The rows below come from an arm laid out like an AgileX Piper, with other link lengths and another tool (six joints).
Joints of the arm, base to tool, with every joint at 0 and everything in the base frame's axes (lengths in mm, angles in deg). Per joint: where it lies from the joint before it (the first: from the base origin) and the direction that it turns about. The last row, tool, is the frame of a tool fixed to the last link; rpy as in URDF.
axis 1: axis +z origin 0 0 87.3
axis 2: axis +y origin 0 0 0
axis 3: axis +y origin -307.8 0 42.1
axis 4: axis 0.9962 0 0.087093 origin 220.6 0 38.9
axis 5: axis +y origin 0 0 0
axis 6: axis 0.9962 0 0.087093 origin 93.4 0 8.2
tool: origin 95.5 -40 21.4 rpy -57.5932 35.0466 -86.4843
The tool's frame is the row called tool.
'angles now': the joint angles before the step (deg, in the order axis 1, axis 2, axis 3, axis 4, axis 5, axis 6). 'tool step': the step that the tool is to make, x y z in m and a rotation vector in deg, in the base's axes. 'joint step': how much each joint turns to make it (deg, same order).
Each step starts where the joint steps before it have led.
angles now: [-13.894, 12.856, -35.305, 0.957, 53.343, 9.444]
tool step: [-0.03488, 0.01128, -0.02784, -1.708, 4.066, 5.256]
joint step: [4.014, -9.006, -0.041, -0.189, 12.708, -2.539]
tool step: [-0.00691, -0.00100, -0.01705, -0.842, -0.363, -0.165]
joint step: [0.208, -4.281, 2.966, -0.767, 0.815, -0.176]
